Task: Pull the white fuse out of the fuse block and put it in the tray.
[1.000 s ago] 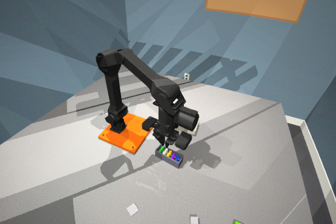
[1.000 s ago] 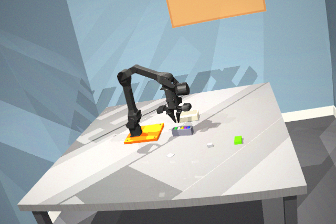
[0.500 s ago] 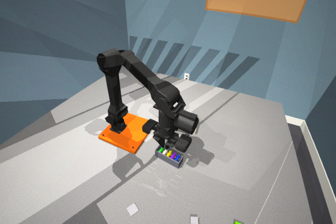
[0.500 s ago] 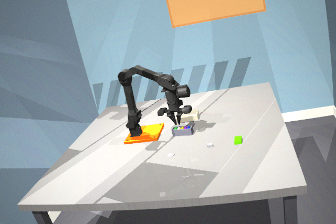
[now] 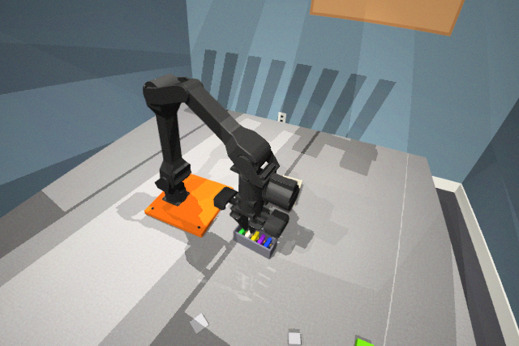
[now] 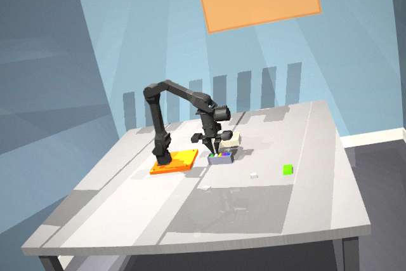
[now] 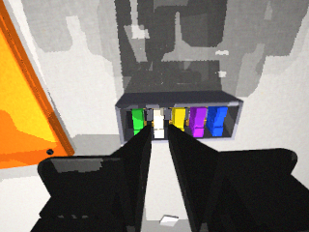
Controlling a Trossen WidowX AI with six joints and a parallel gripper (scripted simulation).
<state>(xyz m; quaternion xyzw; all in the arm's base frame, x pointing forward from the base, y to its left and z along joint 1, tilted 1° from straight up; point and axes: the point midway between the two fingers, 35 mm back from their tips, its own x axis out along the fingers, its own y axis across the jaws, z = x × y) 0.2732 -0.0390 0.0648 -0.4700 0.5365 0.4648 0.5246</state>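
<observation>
My gripper tip is 20 mm above the white fuse. Also, from my gripper tip: cream tray: 10 mm ahead, 220 mm to the left, 40 mm below; green fuse: 20 mm behind, 20 mm below; yellow fuse: 20 mm ahead, 20 mm below.
</observation>
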